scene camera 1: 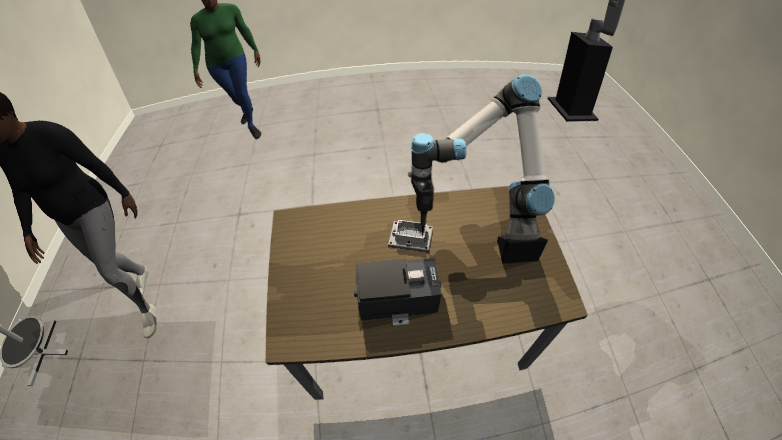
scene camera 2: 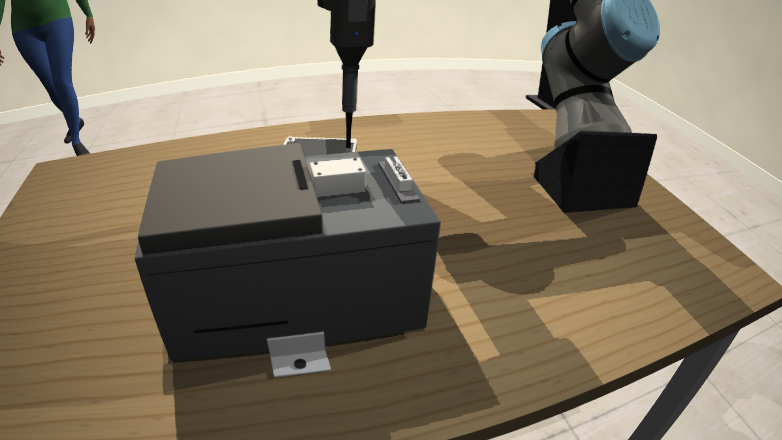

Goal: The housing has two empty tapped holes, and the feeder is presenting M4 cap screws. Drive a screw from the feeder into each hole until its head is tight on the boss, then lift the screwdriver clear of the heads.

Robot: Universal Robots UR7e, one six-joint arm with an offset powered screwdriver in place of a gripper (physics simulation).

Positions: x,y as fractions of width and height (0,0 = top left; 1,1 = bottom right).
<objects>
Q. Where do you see a dark feeder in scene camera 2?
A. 0.45,0.67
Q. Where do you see a white block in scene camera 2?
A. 0.43,0.40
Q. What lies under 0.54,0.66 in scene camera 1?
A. A dark feeder.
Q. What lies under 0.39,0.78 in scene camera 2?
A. A metal bracket.
</objects>
